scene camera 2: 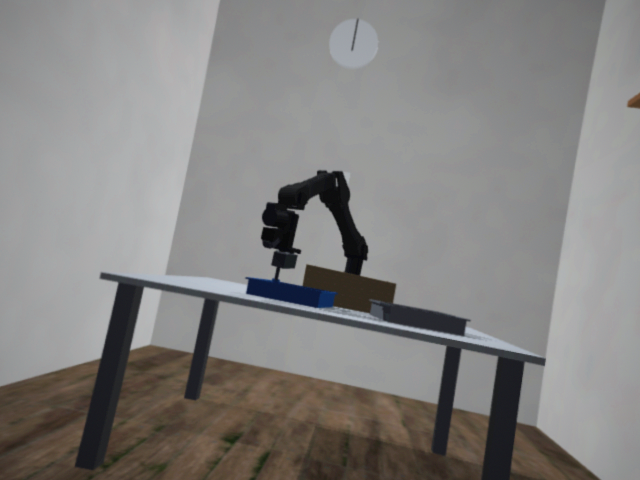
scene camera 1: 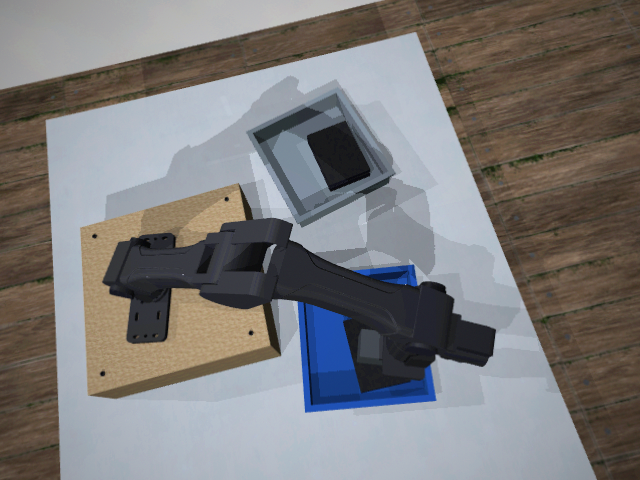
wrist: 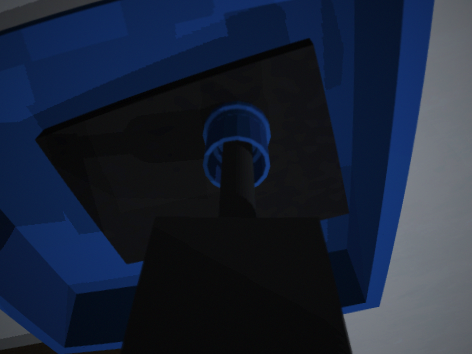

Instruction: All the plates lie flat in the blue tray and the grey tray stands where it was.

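Seen in the pictures: hand, its tool point: (wrist: 237, 121); arm's base, origin of its link: (scene camera 2: 351, 278) (scene camera 1: 153, 287).
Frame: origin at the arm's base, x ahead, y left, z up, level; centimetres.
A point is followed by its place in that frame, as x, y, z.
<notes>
A black square plate (wrist: 301, 140) {41.1, -16.8, -7.3} (scene camera 1: 375, 377) {39.0, -16.7, -7.1} sits low inside the blue tray (scene camera 1: 323, 362) {29.7, -13.3, -10.5} (scene camera 2: 285, 291) {47.5, -7.9, -7.9} (wrist: 385, 147) {40.8, -20.3, -6.3}, toward its right side. My suction cup (wrist: 236, 144) {41.7, -14.1, -8.6} (scene camera 2: 276, 275) presses on the middle of this plate and holds it. In the top view my wrist (scene camera 1: 428, 324) {44.5, -13.8, 24.6} hides the cup. A second black plate (scene camera 1: 338, 154) {34.5, 29.4, -7.5} lies flat in the grey tray (scene camera 1: 280, 164) {21.7, 29.6, -10.6} (scene camera 2: 418, 318) {41.1, 31.4, -8.2} at the back of the table. I cannot tell whether the held plate touches the blue tray's floor.
My arm is mounted on a wooden base block (scene camera 1: 199, 333) {9.2, -9.0, 0.9} (scene camera 2: 361, 288) {17.5, 8.4, -3.0} to the left of the blue tray. The table's right edge (scene camera 1: 509, 267) {66.7, 3.4, -10.8} runs close to both trays.
</notes>
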